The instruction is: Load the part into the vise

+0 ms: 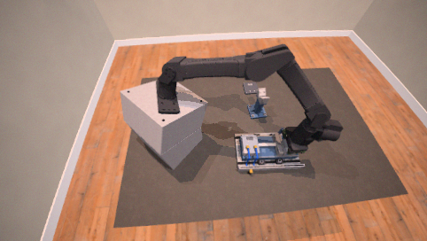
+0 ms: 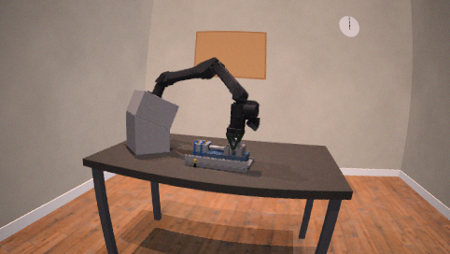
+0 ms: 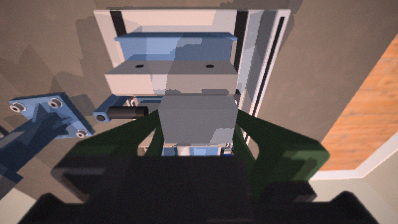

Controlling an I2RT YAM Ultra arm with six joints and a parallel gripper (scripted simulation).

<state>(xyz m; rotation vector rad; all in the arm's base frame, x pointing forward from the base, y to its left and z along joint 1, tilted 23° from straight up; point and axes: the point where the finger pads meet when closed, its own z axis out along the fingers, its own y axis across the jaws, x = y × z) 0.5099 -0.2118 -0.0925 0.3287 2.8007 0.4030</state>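
My hand is 1 cm above the part. From my hand the other things lie so: moving jaw: 3 cm behind, 3 cm to the left, 2 cm below; fixed jaw: 3 cm ahead, 1 cm to the left, 2 cm below; work stop: 1 cm ahead, 7 cm to the left, 1 cm below.
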